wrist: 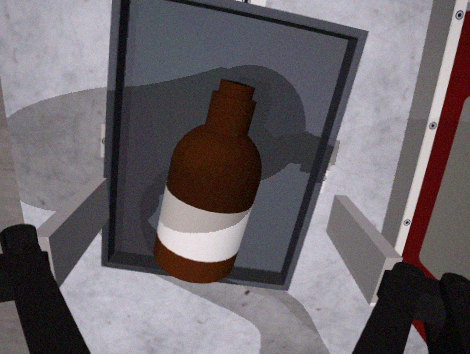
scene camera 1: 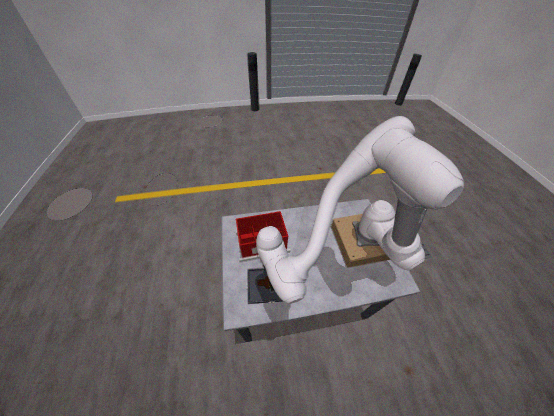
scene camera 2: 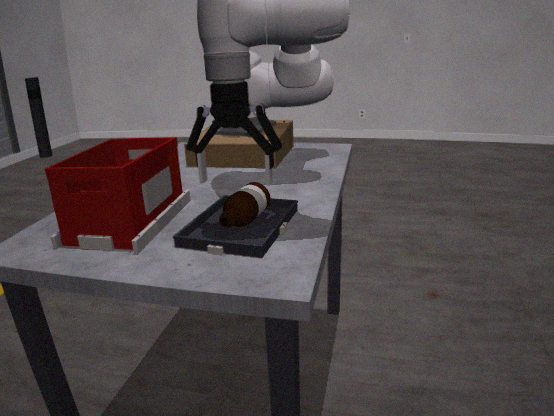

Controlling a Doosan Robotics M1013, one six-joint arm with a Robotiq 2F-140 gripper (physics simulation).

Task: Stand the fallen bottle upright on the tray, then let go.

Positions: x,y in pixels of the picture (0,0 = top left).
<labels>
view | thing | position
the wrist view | my gripper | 221,206
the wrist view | brown bottle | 215,170
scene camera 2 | my gripper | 235,182
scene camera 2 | brown bottle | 245,205
</labels>
